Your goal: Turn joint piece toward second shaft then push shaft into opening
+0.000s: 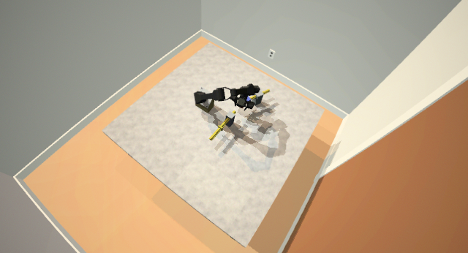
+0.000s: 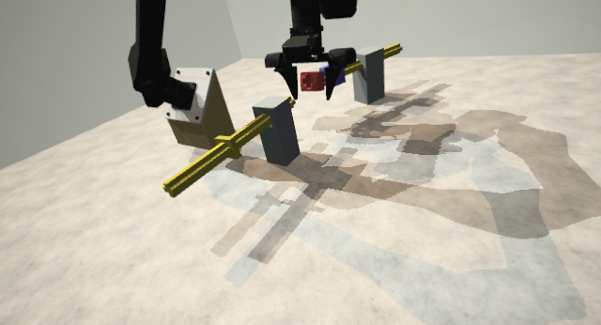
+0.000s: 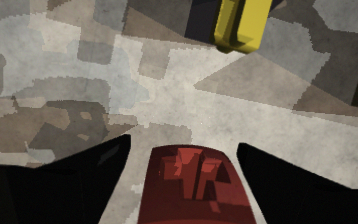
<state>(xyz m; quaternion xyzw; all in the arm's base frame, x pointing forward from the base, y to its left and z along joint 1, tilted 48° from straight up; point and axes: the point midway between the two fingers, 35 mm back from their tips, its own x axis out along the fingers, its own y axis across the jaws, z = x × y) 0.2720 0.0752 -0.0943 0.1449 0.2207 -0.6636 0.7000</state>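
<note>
Now: gripper tip 3 cm below the red joint piece and 2 cm to the right of it.
</note>
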